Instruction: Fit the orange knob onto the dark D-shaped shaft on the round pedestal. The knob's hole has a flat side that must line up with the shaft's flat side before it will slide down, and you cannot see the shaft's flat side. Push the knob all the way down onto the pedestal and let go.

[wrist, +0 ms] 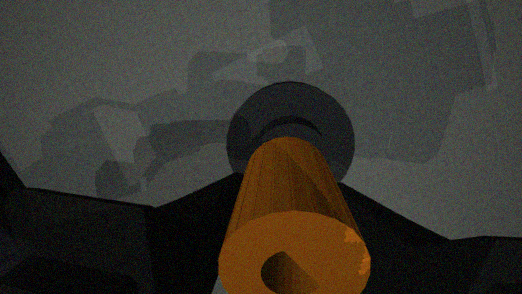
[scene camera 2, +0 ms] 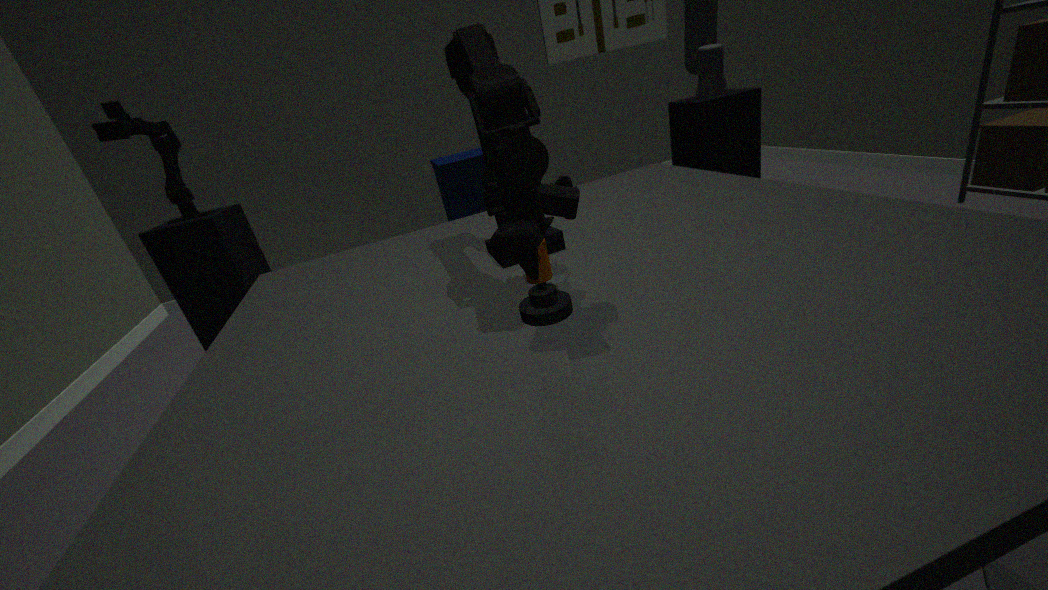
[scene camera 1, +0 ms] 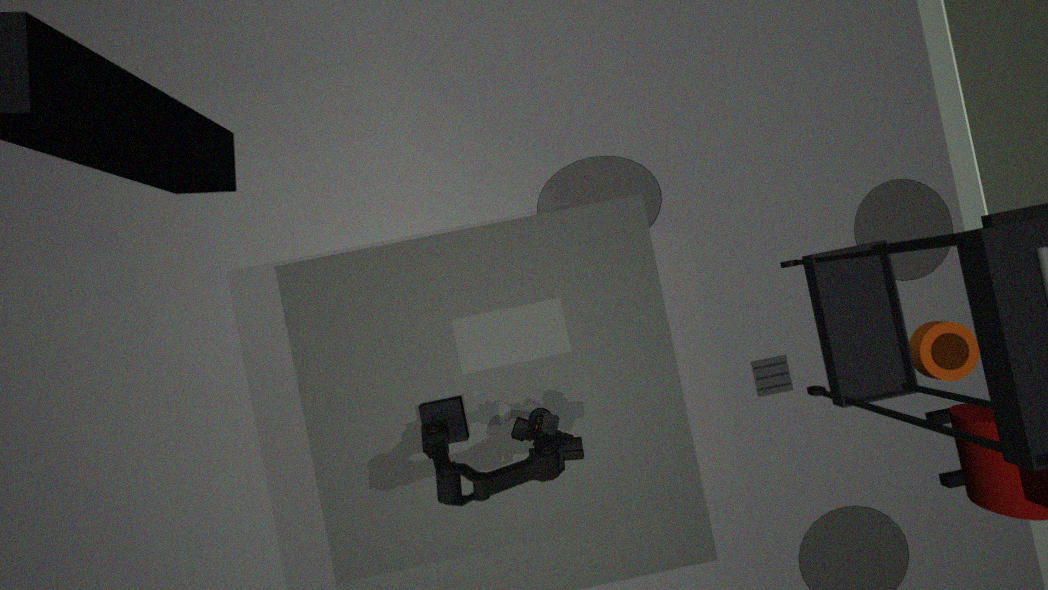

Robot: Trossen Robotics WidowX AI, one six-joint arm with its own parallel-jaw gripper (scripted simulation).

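In the wrist view I see my gripper. Scene camera 1 lets me see my gripper too. My gripper holds an orange knob.
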